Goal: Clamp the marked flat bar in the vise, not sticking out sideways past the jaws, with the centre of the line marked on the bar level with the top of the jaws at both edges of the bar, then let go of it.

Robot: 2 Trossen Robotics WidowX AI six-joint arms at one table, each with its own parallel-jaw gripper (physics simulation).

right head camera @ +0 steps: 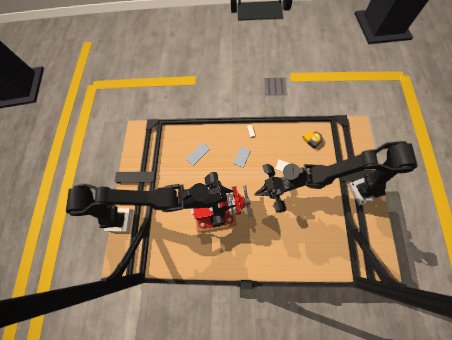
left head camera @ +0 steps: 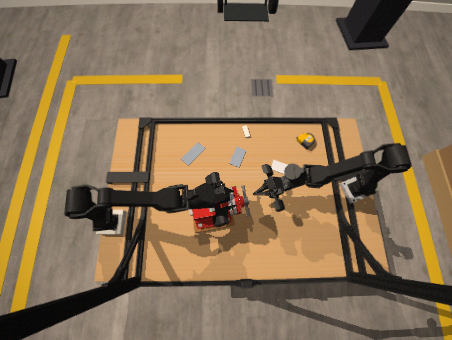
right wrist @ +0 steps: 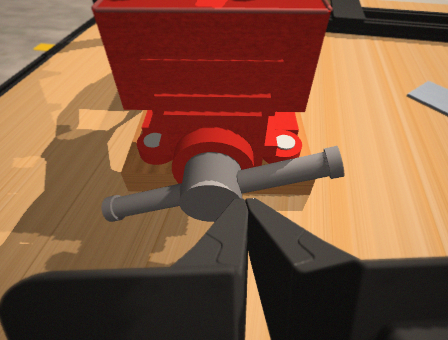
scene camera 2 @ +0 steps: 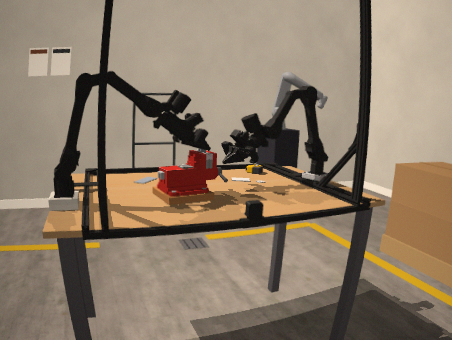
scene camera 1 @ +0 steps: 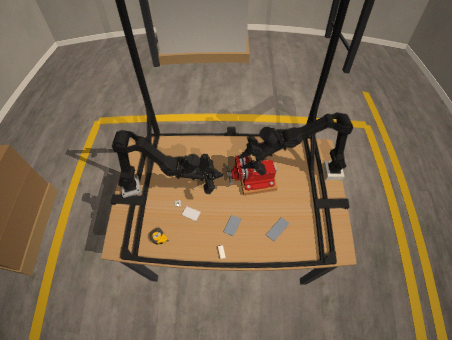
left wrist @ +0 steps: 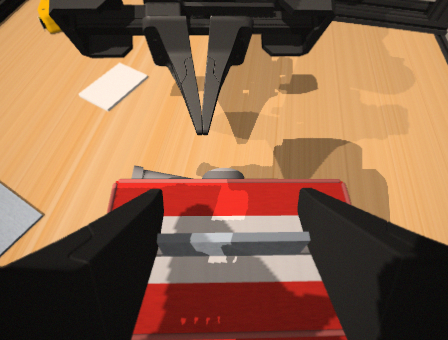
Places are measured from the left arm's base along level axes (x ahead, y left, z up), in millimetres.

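Pixels of known places: left gripper, fingertip midpoint: (right head camera: 234,198) (left head camera: 234,198) (scene camera 2: 206,148) (scene camera 1: 240,163) (left wrist: 231,199); right gripper, fingertip midpoint: (right head camera: 254,194) (left head camera: 253,194) (right wrist: 244,209) (scene camera 2: 222,162) (scene camera 1: 223,175) (left wrist: 202,134); left arm's base, origin of the base link: (right head camera: 116,219) (left head camera: 109,221) (scene camera 2: 63,194) (scene camera 1: 334,168); right arm's base, origin of the base link: (right head camera: 366,189) (left head camera: 356,188) (scene camera 2: 316,173) (scene camera 1: 130,185).
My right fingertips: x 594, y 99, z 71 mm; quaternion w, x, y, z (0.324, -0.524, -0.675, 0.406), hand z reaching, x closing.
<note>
For each thing: its middle in the pictures, then the offset to it from my right fingertips. "spot": a spot on its surface instead.
- grey flat bar, body centre: (left wrist: 229,266) 32 mm right, 94 mm back, 26 mm up
- grey handle, surface spot: (right wrist: 290,171) spot: 17 mm left, 32 mm back, 9 mm down
- white card, body centre: (left wrist: 114,85) (right head camera: 284,167) (scene camera 1: 191,213) (left head camera: 279,167) 155 mm left, 147 mm ahead, 105 mm down
- small white block, body centre: (left head camera: 245,131) 340 mm left, 6 mm back, 102 mm down
- yellow tape measure, body centre: (left wrist: 60,5) (scene camera 1: 158,237) (scene camera 2: 255,167) (right head camera: 313,137) (left head camera: 306,138) 294 mm left, 287 mm ahead, 84 mm down
The red vise (left head camera: 204,214) (scene camera 1: 261,183) (scene camera 2: 181,179) (left wrist: 280,305) (right wrist: 210,45) stands on a wooden block, with pale jaw plates. The grey flat bar (left wrist: 270,243) stands on edge between the plates, its top edge showing above them; its marked line cannot be made out. In the left wrist view its ends meet the fingers of my left gripper (left wrist: 231,192), which is shut on it from both sides above the jaws. My right gripper (right wrist: 244,209) (left wrist: 202,134) (left head camera: 255,194) is shut and empty, its tips in front of the vise's screw head and grey handle (right wrist: 290,171).
Two grey plates (left head camera: 193,153) (left head camera: 238,157), a white card (scene camera 1: 191,213), a small white block (left head camera: 246,132) and a yellow tape measure (left head camera: 306,140) lie on the table. A black frame (left head camera: 240,120) runs round the work area.
</note>
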